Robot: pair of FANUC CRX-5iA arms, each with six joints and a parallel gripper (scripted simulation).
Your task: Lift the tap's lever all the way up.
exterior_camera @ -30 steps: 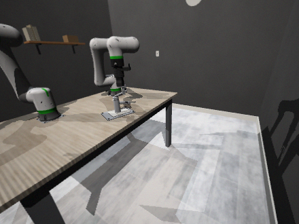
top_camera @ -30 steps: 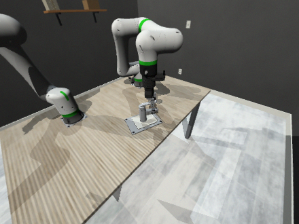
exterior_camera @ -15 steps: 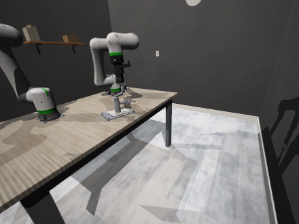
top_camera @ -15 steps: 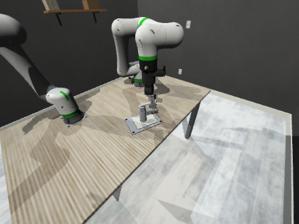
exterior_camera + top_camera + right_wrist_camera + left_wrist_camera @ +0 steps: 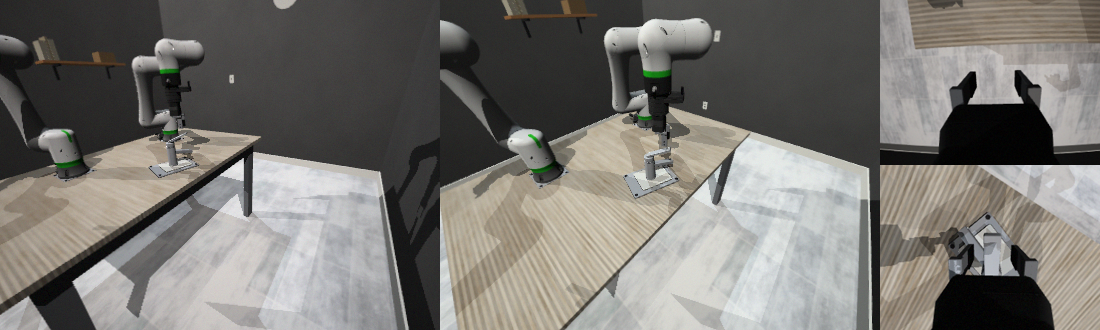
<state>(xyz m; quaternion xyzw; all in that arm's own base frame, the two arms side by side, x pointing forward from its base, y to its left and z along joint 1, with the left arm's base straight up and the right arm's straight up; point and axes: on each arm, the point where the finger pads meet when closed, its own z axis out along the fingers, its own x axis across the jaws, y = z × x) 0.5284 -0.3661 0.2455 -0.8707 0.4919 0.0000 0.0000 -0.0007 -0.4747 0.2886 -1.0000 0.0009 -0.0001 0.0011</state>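
My left hand is 70 mm above the flat lever, 30 mm past it and 20 mm to the left of it. Round my left hand: grey base plate (240 mm below, 70 mm behind, 40 mm to the right); grey tap (130 mm below, 50 mm behind, 20 mm to the right).
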